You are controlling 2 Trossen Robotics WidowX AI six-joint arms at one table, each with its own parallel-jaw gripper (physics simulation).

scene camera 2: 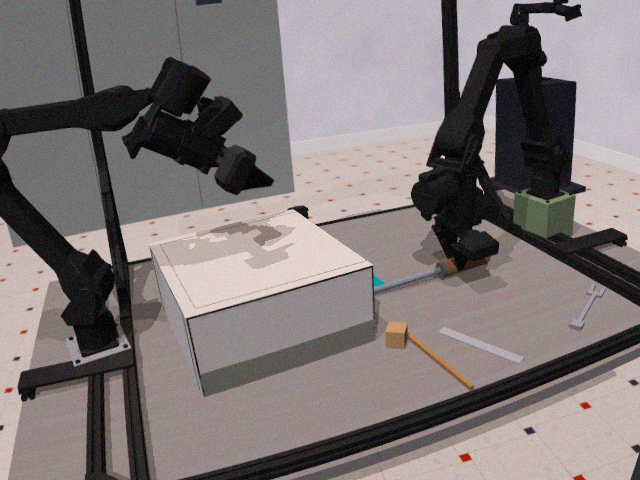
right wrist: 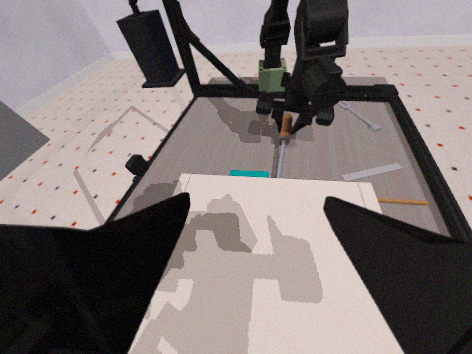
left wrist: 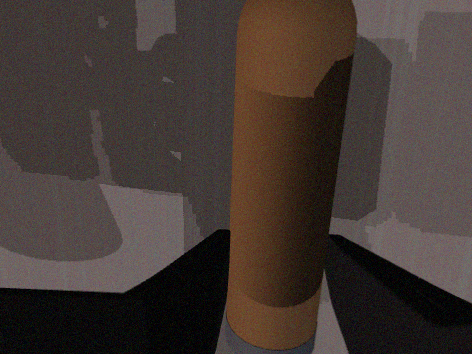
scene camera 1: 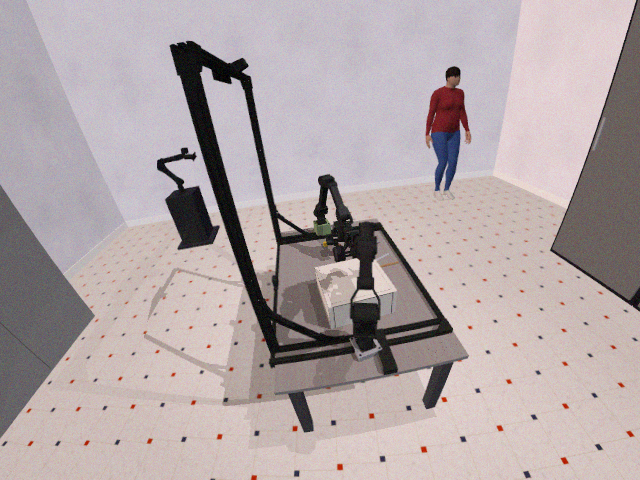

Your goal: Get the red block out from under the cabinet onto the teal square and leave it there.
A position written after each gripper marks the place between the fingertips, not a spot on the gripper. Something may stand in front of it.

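Observation:
A white cabinet (scene camera 2: 231, 343), (right wrist: 370, 199) and (scene camera 1: 338, 314) is visible. A hook tool (left wrist: 293, 72) still rests on the table, gripped by the left gripper (scene camera 2: 455, 265), (right wrist: 285, 133) and (left wrist: 277, 245). The right gripper (scene camera 2: 258, 173) and (right wrist: 256, 200) is open and holds nothing.

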